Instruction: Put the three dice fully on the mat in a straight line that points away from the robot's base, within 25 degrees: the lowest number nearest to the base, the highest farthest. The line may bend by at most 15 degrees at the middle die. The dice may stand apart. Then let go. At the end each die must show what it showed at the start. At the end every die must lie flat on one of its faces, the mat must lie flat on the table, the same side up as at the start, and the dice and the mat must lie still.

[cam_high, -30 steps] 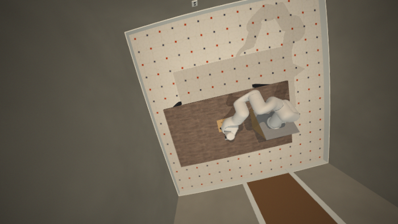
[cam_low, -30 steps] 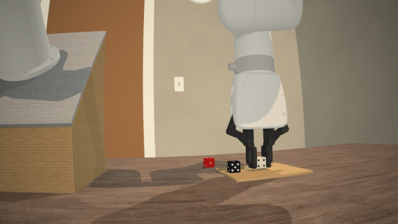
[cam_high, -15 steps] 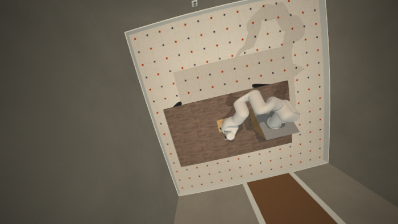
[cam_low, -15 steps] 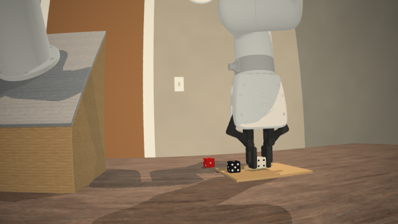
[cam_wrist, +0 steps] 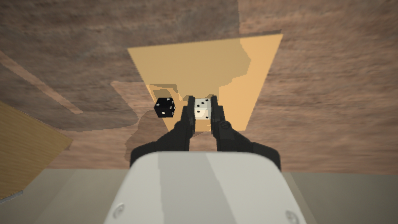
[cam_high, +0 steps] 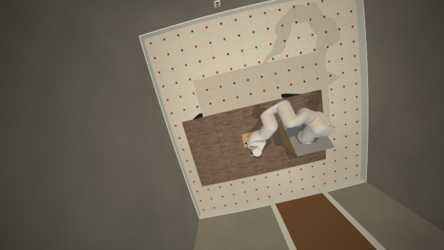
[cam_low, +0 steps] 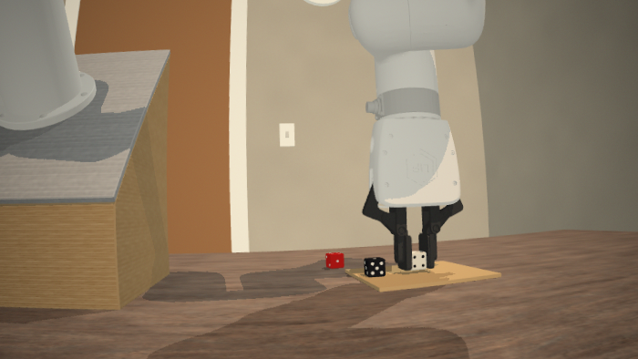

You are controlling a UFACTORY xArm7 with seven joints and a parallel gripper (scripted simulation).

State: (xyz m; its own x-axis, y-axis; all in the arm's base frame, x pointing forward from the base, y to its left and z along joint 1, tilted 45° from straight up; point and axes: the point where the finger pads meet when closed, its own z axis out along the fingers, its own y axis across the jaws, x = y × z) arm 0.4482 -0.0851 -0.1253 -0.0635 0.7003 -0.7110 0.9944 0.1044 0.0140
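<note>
The tan mat lies 3 cm below my hand. Also, from my hand: red die (8 cm behind, 11 cm to the left, 2 cm below).
</note>
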